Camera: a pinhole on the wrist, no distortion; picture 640 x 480 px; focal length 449.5 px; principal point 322.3 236.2 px. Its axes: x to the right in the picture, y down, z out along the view. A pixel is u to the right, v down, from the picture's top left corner.
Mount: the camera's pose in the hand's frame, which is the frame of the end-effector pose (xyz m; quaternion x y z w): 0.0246 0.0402 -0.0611 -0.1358 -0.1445 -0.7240 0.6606
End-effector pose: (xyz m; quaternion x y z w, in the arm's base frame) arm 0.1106 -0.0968 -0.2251 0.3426 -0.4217 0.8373 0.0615
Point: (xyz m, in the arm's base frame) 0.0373 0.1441 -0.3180
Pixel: behind the camera
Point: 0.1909 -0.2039 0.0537
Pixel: outside the picture
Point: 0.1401 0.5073 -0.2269
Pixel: behind the camera
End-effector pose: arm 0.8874 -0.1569 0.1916 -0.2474 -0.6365 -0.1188 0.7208
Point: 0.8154 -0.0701 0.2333
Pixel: 538.8 303.4
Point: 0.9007 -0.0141 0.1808
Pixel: 217.7 185.8
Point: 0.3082 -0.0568 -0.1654
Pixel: outside the picture
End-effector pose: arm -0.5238 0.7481 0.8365 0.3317 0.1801 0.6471 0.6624
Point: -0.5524 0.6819 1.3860
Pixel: 198.1 232.8
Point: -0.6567 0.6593 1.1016
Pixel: 71.4 82.5
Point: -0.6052 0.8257 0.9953
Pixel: 77.8 442.0
